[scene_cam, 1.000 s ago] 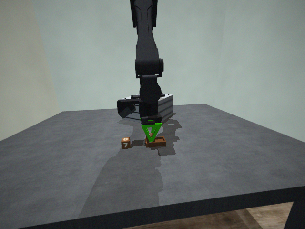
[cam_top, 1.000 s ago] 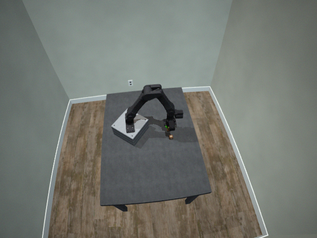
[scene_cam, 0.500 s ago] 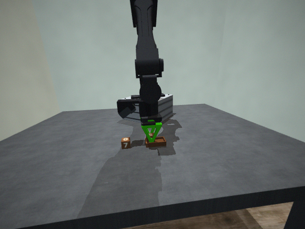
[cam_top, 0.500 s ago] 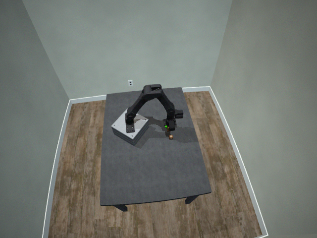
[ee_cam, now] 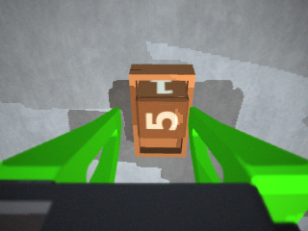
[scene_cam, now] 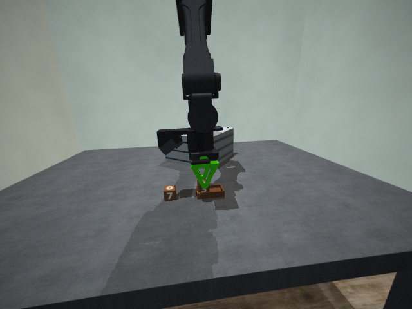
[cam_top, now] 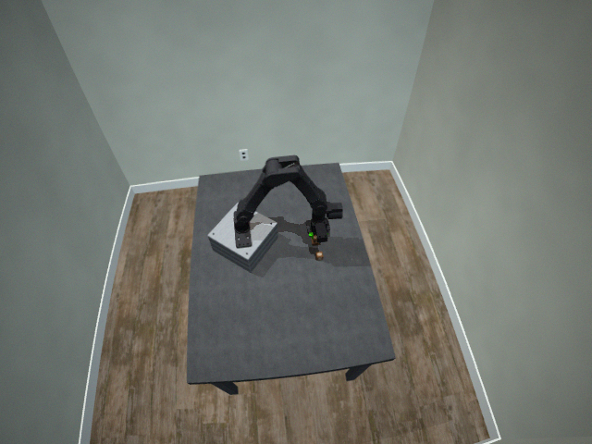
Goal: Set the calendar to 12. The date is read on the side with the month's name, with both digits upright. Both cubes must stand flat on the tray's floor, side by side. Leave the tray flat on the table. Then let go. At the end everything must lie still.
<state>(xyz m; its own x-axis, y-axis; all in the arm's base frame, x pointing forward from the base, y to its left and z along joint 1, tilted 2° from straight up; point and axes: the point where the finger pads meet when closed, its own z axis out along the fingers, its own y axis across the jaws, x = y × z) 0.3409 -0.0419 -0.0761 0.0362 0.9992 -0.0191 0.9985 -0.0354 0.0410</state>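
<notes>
Right now the brown tray is 2 cm to the left of my hand and 3 cm below it.
</notes>
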